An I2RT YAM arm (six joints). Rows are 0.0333 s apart.
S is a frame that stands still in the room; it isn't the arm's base.
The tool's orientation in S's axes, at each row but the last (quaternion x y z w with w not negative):
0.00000, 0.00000, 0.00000, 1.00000
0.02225, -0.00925, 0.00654, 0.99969
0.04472, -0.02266, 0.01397, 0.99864
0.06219, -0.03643, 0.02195, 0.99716
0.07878, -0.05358, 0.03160, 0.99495
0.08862, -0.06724, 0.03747, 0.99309
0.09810, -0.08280, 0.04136, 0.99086
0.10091, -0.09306, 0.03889, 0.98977
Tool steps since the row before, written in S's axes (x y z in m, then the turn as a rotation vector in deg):
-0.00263, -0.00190, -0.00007, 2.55, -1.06, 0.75
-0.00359, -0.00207, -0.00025, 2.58, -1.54, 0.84
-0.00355, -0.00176, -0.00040, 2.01, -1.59, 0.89
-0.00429, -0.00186, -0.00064, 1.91, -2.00, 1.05
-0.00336, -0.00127, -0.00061, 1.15, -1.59, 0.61
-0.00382, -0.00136, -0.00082, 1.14, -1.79, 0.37
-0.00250, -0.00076, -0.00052, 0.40, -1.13, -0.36
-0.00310, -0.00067, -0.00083, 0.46, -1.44, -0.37
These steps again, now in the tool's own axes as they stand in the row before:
-0.00263, -0.00190, -0.00007, 2.55, -1.06, 0.75
-0.00362, -0.00203, -0.00009, 2.58, -1.54, 0.86
-0.00361, -0.00168, -0.00008, 2.01, -1.56, 0.94
-0.00440, -0.00171, -0.00010, 1.90, -1.95, 1.16
-0.00347, -0.00111, -0.00005, 1.12, -1.56, 0.74
-0.00397, -0.00115, -0.00007, 1.07, -1.79, 0.54
-0.00260, -0.00059, 0.00004, 0.26, -1.21, -0.18
-0.00324, -0.00052, -0.00011, 0.30, -1.52, -0.14

